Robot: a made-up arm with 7 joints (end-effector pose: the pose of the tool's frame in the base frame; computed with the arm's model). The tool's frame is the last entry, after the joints. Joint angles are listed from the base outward.
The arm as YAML. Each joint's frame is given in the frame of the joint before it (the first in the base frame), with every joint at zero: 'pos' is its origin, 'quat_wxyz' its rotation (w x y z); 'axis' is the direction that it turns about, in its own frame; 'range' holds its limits. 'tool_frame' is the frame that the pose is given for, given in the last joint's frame.
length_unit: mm
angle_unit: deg
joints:
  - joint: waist
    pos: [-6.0, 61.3, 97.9]
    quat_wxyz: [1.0, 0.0, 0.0, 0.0]
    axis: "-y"
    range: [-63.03, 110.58]
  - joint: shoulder
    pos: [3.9, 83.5, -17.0]
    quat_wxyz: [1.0, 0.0, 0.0, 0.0]
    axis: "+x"
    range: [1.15, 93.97]
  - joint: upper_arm
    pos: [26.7, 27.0, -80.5]
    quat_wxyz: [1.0, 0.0, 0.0, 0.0]
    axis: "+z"
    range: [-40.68, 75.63]
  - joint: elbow
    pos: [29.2, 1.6, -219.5]
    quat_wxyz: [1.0, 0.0, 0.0, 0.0]
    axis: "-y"
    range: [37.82, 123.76]
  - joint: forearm
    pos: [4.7, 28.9, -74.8]
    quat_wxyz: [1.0, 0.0, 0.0, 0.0]
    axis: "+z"
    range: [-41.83, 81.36]
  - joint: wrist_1
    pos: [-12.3, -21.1, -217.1]
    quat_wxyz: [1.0, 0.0, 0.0, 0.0]
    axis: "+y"
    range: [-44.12, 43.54]
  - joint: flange
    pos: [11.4, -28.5, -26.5]
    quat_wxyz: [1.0, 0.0, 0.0, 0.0]
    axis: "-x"
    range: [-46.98, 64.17]
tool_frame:
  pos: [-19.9, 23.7, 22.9]
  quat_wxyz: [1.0, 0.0, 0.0, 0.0]
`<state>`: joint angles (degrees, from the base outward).
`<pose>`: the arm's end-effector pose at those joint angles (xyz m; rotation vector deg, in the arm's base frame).
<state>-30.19 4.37 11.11 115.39 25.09 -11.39 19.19</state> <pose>0.1889 0.2487 -0.2253 -18.00 -100.45 3.63</pose>
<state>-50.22 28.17 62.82 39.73 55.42 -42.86 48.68</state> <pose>-0.2073 0.6236 -0.2313 44.14 -77.54 18.29</pose>
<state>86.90 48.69 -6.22 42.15 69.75 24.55 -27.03</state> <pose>0.3467 0.5111 0.3541 -12.51 -100.81 65.67</pose>
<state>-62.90 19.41 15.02 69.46 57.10 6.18 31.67</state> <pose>-0.1703 0.3845 -0.3696 -17.46 -24.68 40.15</pose>
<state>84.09 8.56 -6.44 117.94 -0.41 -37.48 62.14</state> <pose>0.1836 0.1696 0.4238 -40.53 100.65 75.75</pose>
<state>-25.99 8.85 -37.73 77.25 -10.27 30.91 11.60</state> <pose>0.0651 0.0529 -0.4079 -20.01 -15.13 -45.31</pose>
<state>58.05 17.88 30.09 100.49 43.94 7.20 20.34</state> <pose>0.3203 0.4022 0.2641 -28.96 -166.96 7.05</pose>
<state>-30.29 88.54 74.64 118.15 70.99 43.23 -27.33</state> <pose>0.2081 0.2862 0.2730 40.08 -99.66 -7.51</pose>
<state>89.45 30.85 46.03 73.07 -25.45 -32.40 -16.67</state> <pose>0.2389 0.5722 0.3298 -73.22 126.48 -62.51</pose>
